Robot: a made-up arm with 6 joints.
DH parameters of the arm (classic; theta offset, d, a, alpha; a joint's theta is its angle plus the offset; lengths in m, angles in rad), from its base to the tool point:
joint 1: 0 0.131 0 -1.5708
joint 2: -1.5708 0 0.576 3.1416
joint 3: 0 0 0 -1.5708
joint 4: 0 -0.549 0 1.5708
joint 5: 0 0.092 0 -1.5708
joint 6: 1.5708 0 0 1.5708
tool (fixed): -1.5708 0 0 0
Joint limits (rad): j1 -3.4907..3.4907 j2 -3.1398..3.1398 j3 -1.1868..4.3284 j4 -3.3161..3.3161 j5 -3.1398..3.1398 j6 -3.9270..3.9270
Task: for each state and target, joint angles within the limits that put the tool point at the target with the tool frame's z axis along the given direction. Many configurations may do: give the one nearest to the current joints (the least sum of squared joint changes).
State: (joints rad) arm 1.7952 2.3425 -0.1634 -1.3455 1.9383 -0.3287
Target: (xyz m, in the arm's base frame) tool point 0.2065 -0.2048 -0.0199 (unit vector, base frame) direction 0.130 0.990 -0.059
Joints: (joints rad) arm 2.1157 3.0088 -0.8898 -0.6987 1.5302 -0.9181
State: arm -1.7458 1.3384 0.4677 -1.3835 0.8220 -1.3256
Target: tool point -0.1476 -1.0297 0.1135 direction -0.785 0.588 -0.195
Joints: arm -1.6606 1.1918 0.8963 -0.9343 0.7469 -0.8737
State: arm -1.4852 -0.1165 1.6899 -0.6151 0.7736 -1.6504
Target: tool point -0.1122 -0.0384 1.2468 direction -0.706 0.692 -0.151
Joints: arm -1.9245 -0.0396 1.3474 0.0296 0.5748 -1.1493
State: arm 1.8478 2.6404 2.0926 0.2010 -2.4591 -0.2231
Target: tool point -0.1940 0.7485 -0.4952 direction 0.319 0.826 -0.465
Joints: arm 1.9325 2.7367 2.4892 0.4360 -2.1673 -0.4259
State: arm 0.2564 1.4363 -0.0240 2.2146 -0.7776 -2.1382
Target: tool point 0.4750 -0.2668 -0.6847 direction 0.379 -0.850 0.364
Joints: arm -0.5438 2.0394 0.3606 1.7616 -0.5936 -2.4893
